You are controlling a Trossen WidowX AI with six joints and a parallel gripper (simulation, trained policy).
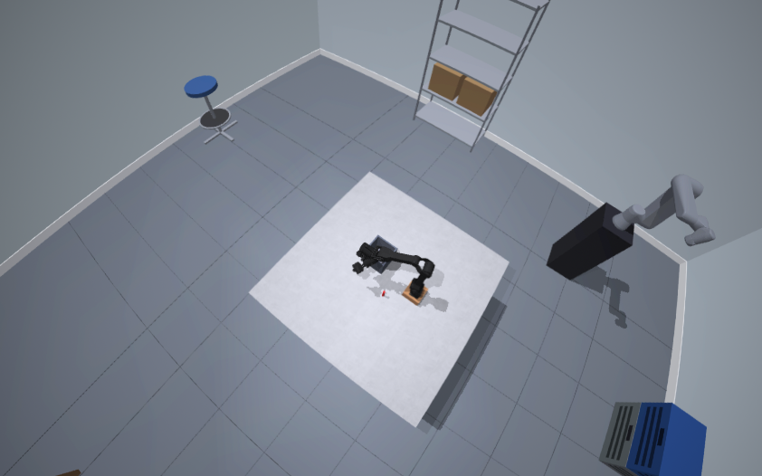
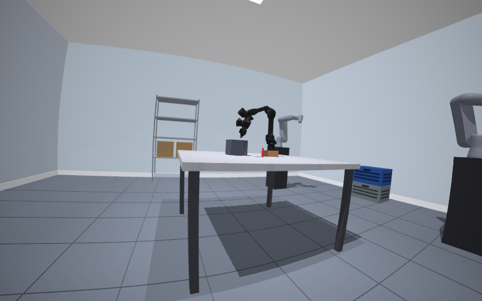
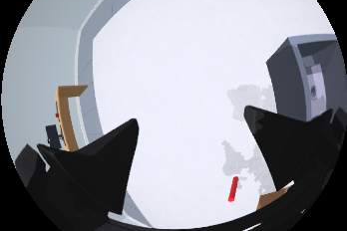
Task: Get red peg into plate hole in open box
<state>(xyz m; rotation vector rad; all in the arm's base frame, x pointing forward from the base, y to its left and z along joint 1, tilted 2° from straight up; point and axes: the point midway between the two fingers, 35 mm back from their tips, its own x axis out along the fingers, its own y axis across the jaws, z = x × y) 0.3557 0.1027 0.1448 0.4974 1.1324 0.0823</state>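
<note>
My gripper tip is now 20 cm past the red peg, 1 cm to the right of it and 13 cm above it. From my gripper tip the other things lie so: grey plate: 4 cm behind, 20 cm to the right, 13 cm below.
</note>
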